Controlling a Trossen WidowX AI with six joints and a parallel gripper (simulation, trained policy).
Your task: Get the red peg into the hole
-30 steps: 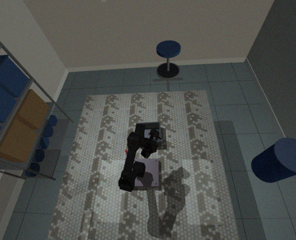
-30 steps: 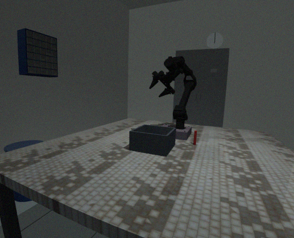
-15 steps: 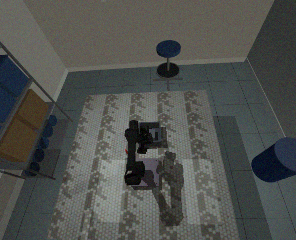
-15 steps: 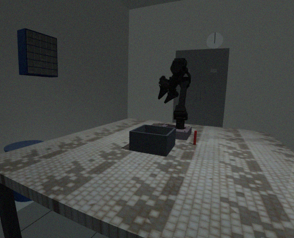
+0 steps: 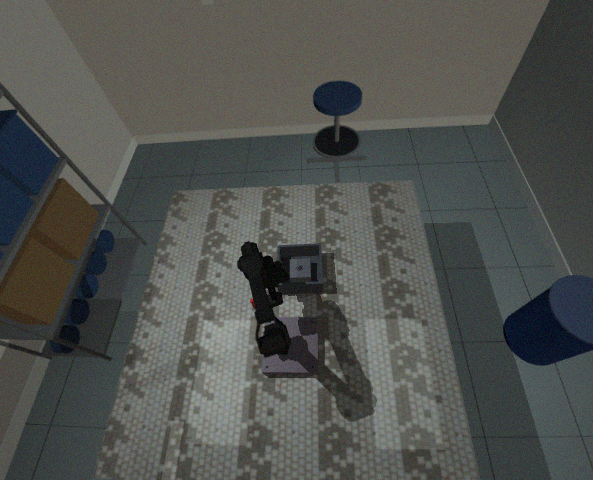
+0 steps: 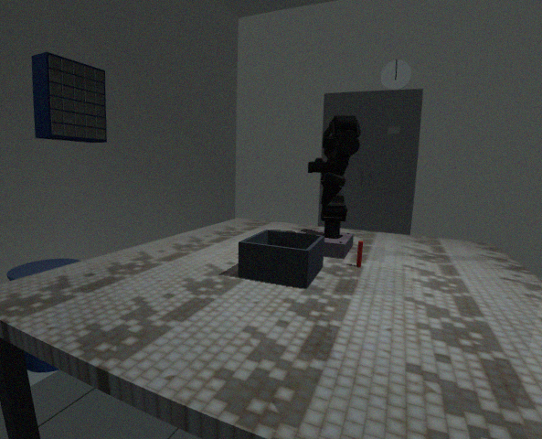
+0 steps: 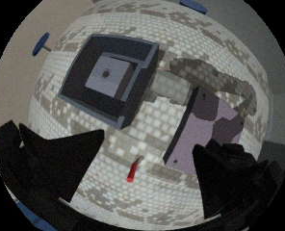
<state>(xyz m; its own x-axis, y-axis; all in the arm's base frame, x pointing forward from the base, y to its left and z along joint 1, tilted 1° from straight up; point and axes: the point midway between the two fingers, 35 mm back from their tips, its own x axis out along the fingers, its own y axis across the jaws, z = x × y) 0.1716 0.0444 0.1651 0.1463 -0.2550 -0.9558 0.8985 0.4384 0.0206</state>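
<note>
The red peg is 140 mm below my gripper tip, 120 mm to the left of it and 30 mm behind it. The rest, counted from my gripper tip: dark box (160 mm below, 160 mm ahead, 40 mm to the right); then grey plate (160 mm ahead, 140 mm below, 40 mm to the right).
</note>
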